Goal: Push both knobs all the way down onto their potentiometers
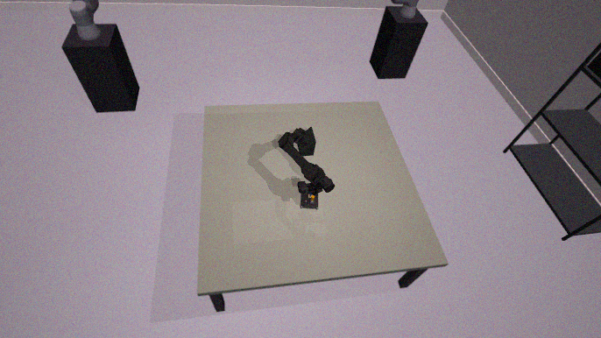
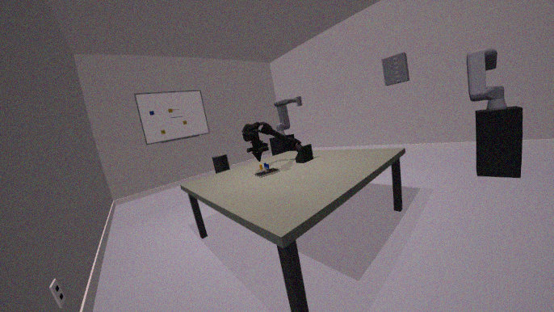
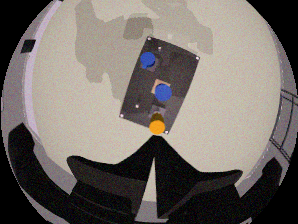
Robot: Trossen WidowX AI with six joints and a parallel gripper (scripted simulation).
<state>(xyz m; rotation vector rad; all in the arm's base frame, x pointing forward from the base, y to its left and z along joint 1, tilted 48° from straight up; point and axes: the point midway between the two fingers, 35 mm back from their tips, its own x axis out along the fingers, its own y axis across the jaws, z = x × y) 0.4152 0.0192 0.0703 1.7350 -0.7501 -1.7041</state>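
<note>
Now: the orange knob 4 cm below my gripper tip. From my gripper tip the other things lie so: blue knob 8 cm behind, 6 cm below, 2 cm to the right.
</note>
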